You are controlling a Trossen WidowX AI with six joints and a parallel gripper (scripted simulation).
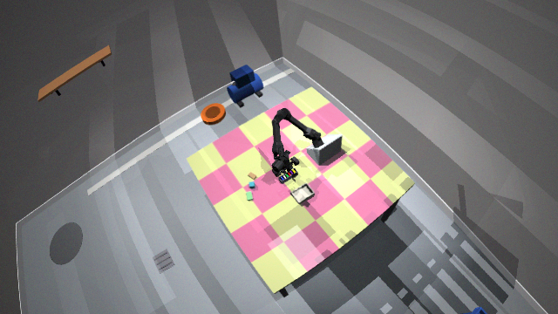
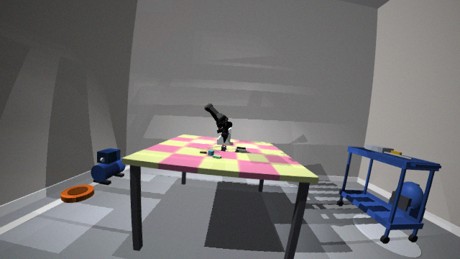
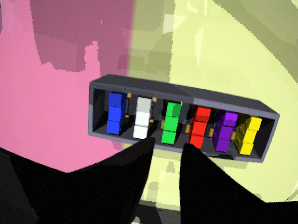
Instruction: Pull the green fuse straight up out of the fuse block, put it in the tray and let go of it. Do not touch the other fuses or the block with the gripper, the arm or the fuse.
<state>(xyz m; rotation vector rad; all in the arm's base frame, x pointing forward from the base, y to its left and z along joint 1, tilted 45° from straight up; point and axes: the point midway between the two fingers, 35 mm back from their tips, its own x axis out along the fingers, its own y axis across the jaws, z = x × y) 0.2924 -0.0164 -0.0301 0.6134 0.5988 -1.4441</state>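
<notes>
The white tray is 170 mm to the left of my gripper tip, 70 mm below it and 20 mm behind it.
</notes>
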